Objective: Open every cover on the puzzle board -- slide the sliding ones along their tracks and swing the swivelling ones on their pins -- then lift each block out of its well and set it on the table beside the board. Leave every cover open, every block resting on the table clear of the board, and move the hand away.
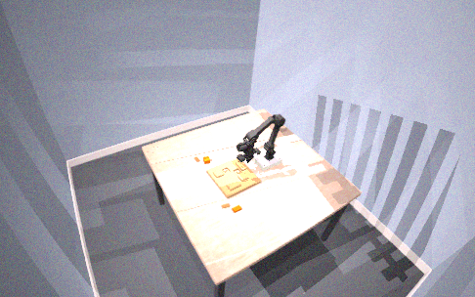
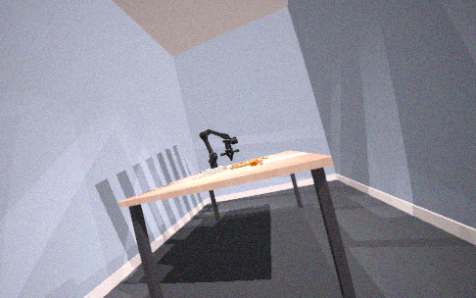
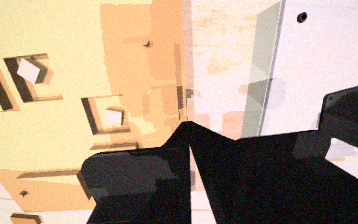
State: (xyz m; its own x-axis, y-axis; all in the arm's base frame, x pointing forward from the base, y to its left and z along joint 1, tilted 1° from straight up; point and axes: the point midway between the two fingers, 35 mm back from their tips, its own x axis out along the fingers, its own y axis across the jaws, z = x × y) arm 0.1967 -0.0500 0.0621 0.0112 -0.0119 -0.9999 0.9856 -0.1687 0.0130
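Right now my gripper tip is 14 cm short of the tan puzzle board and 5 cm above it. From my gripper tip the other things lie so: orange bit 33 cm ahead, 23 cm to the left, 6 cm below.
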